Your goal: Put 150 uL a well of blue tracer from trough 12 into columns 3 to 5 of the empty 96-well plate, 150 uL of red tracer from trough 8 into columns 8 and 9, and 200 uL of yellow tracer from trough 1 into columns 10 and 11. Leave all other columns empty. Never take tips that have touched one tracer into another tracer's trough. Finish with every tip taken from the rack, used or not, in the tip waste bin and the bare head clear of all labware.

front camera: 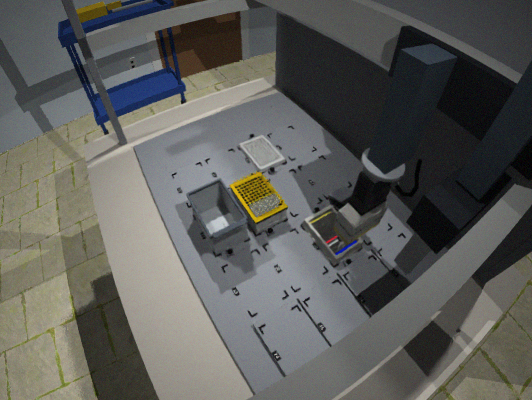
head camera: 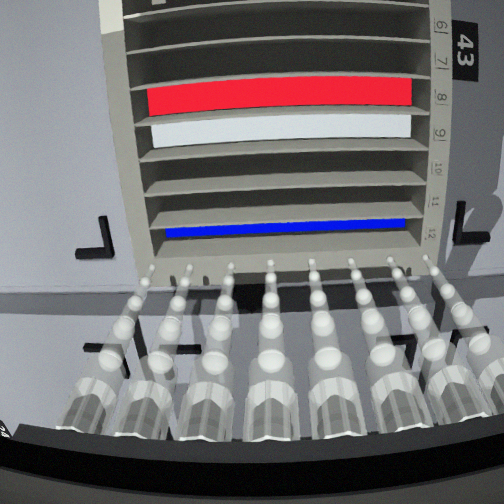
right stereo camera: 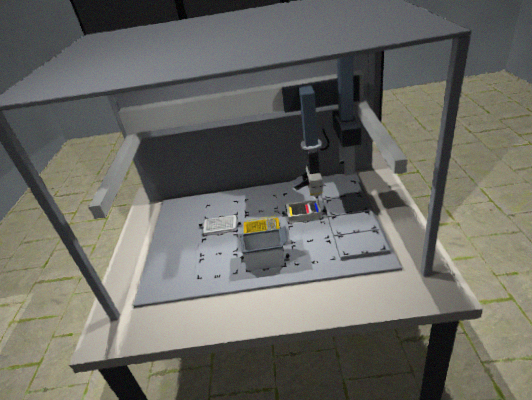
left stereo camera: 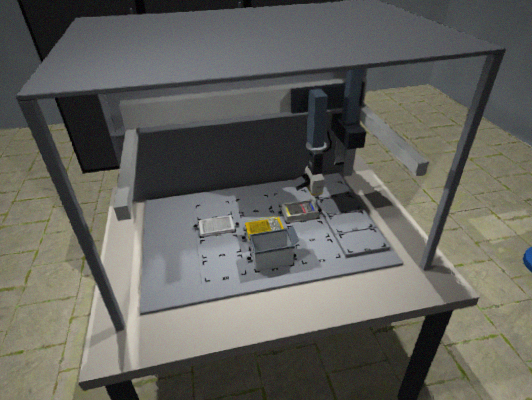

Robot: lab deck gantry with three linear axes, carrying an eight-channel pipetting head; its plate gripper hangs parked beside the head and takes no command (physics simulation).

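Note:
The pipetting head (front camera: pixel 361 216) (left stereo camera: pixel 315 179) (right stereo camera: pixel 314 181) carries eight clear tips (head camera: pixel 271 325). In the head view their ends show at the end wall beside trough 12; their height is unclear. The reservoir (front camera: pixel 318 240) (head camera: pixel 129 165) (left stereo camera: pixel 300 217) (right stereo camera: pixel 304 217) holds yellow, red, white and blue liquid; blue (head camera: pixel 285 228) is in trough 12, red (head camera: pixel 280 95) in trough 8. The white 96-well plate (front camera: pixel 261 151) (left stereo camera: pixel 216 226) (right stereo camera: pixel 220 224) stands apart. The yellow tip rack (front camera: pixel 271 215) (left stereo camera: pixel 257 227) (right stereo camera: pixel 255 227) has tips at its near end. My parked plate gripper (left stereo camera: pixel 344 167) (right stereo camera: pixel 345 167) appears open and empty.
The grey tip waste bin (front camera: pixel 232 239) (left stereo camera: pixel 272 256) (right stereo camera: pixel 262 257) stands beside the tip rack, with something white inside. A raised pale platform (left stereo camera: pixel 367 245) (right stereo camera: pixel 367 246) lies at the right. A dark back panel (front camera: pixel 320 85) (left stereo camera: pixel 215 155) stands behind the deck.

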